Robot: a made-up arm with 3 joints. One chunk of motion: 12 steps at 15 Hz.
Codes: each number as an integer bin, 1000 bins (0 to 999) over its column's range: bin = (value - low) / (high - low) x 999, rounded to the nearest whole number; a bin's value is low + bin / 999 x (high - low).
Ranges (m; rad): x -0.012..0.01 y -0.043..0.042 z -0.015..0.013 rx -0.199..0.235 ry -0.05..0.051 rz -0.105..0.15
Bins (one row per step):
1: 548 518 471 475 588 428
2: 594 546 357 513 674 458
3: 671 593 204 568 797 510
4: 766 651 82 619 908 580
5: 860 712 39 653 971 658
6: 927 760 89 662 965 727
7: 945 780 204 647 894 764
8: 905 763 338 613 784 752
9: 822 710 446 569 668 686
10: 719 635 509 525 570 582
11: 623 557 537 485 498 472
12: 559 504 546 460 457 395
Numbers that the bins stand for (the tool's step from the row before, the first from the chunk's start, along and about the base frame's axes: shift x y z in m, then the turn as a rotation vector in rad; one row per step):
1: 0.00007 0.00107 -0.00180 0.00736 0.00945 0.00425
2: 0.00108 0.00346 -0.00499 0.02386 0.01814 0.01191
3: 0.00278 0.00746 -0.00928 0.04776 0.03058 0.02518
4: 0.00487 0.01239 -0.01270 0.06991 0.04180 0.04305
5: 0.00694 0.01758 -0.01391 0.08469 0.04817 0.06296
6: 0.00841 0.02166 -0.01251 0.08860 0.04756 0.08057
7: 0.00881 0.02337 -0.00928 0.08208 0.04038 0.09002
8: 0.00793 0.02192 -0.00553 0.06731 0.02926 0.08695
9: 0.00610 0.01741 -0.00250 0.04819 0.01754 0.07011
10: 0.00383 0.01103 -0.00073 0.02908 0.00763 0.04356
11: 0.00172 0.00439 0.00005 0.01170 0.00035 0.01548
12: 0.00031 -0.00012 0.00030 0.00084 -0.00380 -0.00417

